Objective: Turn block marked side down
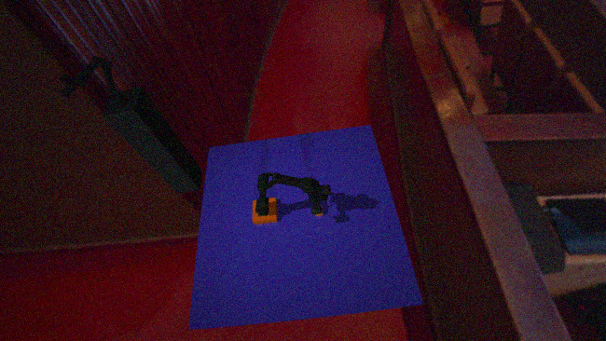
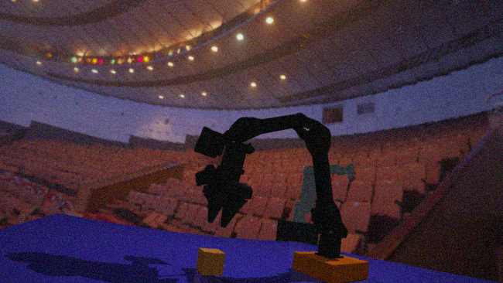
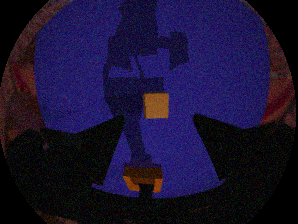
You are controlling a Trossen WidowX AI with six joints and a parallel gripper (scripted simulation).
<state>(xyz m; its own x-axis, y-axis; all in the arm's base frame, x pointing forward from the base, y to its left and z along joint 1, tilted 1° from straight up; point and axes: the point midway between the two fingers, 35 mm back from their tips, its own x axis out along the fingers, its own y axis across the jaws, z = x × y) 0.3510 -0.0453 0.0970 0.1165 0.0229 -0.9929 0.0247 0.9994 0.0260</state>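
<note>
The block lies 90 mm below my gripper tip and 10 mm behind it.
</note>
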